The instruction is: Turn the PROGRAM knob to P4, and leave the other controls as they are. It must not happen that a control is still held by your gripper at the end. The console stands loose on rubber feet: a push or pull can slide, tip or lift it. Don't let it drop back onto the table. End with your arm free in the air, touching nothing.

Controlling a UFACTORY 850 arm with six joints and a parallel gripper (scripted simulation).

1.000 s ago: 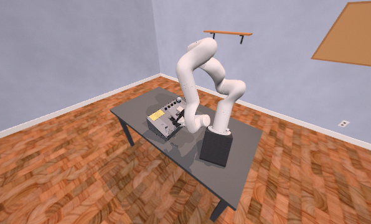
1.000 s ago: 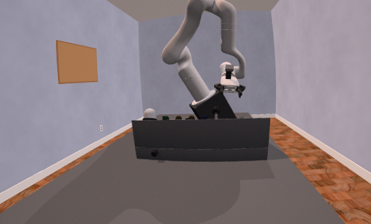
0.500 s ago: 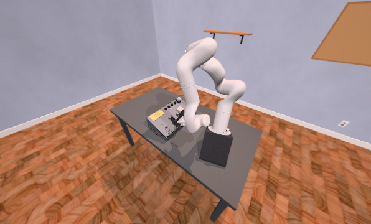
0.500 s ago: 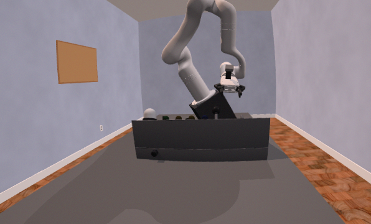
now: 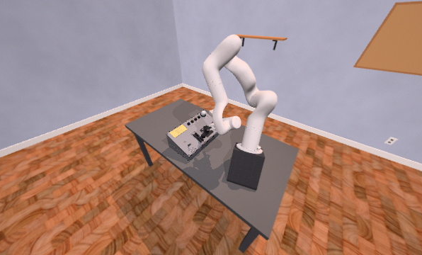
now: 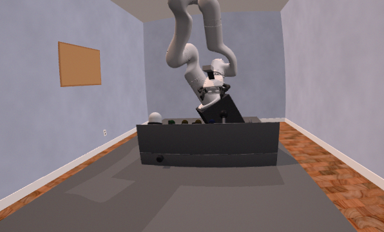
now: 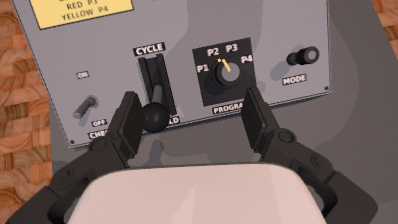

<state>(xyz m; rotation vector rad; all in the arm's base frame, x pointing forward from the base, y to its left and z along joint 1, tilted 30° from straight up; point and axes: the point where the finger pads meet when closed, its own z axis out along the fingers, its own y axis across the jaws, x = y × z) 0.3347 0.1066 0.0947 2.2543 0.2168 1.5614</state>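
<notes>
My hand is 4 cm short of the black ball-ended lever, 6 cm to the right of it and 11 cm above it. Round my hand: mode knob (8 cm ahead, 18 cm to the right, 12 cm below); then grey console (10 cm ahead, 14 cm below); then check toggle (6 cm ahead, 18 cm to the left, 12 cm below).
</notes>
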